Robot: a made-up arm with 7 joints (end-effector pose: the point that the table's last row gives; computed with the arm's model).
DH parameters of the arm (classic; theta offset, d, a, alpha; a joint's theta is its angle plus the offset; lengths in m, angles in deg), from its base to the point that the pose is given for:
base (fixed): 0 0 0 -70
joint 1: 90 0 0 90
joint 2: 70 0 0 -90
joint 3: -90 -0.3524 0.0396 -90
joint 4: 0 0 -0.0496 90
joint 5: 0 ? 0 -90
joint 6: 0 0 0 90
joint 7: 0 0 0 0
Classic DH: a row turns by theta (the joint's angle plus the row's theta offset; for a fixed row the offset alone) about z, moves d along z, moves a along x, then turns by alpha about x.
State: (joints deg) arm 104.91 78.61 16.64 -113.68 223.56 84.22 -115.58
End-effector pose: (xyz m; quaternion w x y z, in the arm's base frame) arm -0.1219 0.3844 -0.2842 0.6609 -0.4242 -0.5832 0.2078
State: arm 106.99 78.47 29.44 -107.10 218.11 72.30 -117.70
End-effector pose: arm -0.0746 0.4624 -0.2393 0.7599 -0.3146 -0.5595 0.1031
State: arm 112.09 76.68 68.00 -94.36 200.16 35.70 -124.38
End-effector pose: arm 0.0720 0.5798 -0.0144 0.8436 0.1374 -0.4989 -0.1434
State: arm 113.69 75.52 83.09 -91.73 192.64 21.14 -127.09
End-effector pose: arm 0.1138 0.5770 0.0939 0.7908 0.3323 -0.4765 -0.1927
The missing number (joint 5, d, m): -0.4096
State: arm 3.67 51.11 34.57 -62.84 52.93 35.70 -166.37
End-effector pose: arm 0.2886 0.5966 -0.2160 0.4515 0.4868 0.0452 -0.7464
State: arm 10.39 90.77 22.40 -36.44 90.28 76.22 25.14
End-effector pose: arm 0.1945 0.7231 0.0663 0.7314 -0.0293 -0.2074 0.6490
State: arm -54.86 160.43 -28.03 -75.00 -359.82 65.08 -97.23
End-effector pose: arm -0.0012 0.2906 0.5919 0.3644 0.6394 0.6770 -0.0021
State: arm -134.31 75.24 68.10 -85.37 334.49 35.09 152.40
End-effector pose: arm -0.1803 0.5375 0.2545 0.6546 0.7292 0.1992 0.0129
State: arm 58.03 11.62 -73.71 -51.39 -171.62 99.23 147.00
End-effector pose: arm -0.4550 -0.2476 -0.5080 0.6548 -0.2176 -0.7218 -0.0538
